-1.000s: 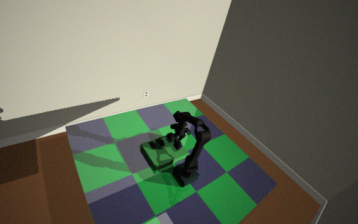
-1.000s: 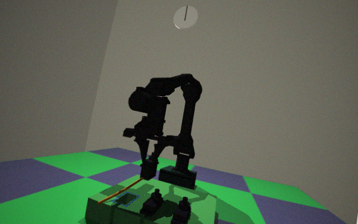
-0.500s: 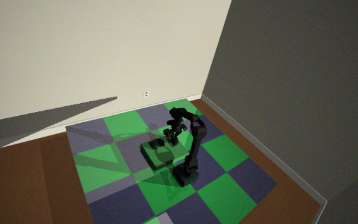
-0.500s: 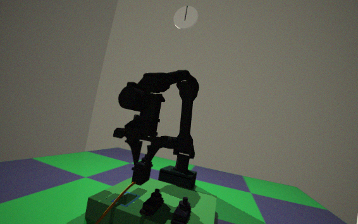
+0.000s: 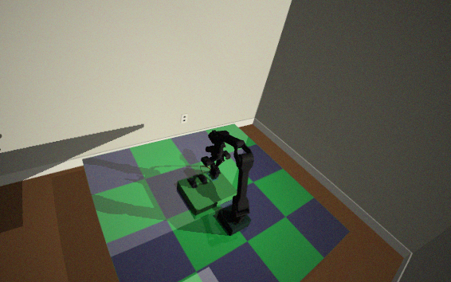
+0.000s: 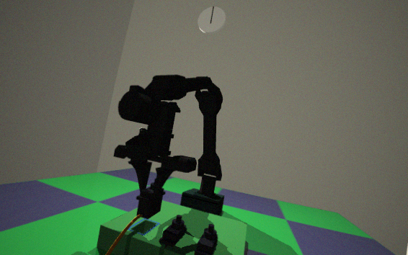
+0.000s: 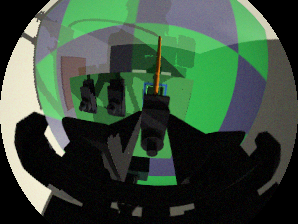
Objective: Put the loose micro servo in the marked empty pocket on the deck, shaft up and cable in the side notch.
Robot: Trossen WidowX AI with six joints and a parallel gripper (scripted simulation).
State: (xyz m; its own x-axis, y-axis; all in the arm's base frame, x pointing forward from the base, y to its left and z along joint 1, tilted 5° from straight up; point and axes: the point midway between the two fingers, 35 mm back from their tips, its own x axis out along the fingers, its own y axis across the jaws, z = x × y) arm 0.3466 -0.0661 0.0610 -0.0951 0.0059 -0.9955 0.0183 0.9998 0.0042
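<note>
Right now the green robot deck is 110 mm behind my gripper tip, 80 mm to the left of it and 100 mm below it.
</note>
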